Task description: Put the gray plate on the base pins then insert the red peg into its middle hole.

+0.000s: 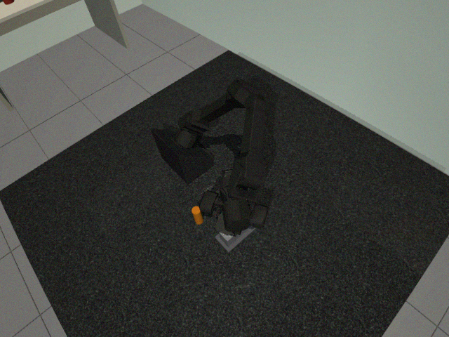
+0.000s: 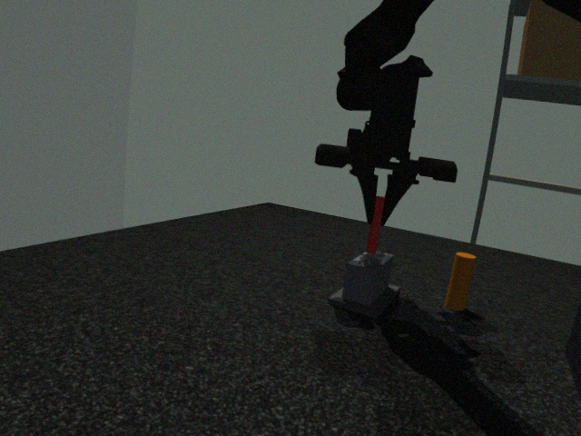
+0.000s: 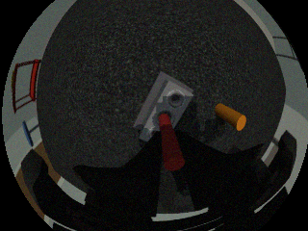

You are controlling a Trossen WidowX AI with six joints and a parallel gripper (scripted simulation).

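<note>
Now: gripper tip 6 cm above the gray plate. Round my gripper tip: orange cylinder (12 cm behind, 6 cm to the right, 7 cm below); then red peg (right at my gripper tip); then gray base (10 cm below).
</note>
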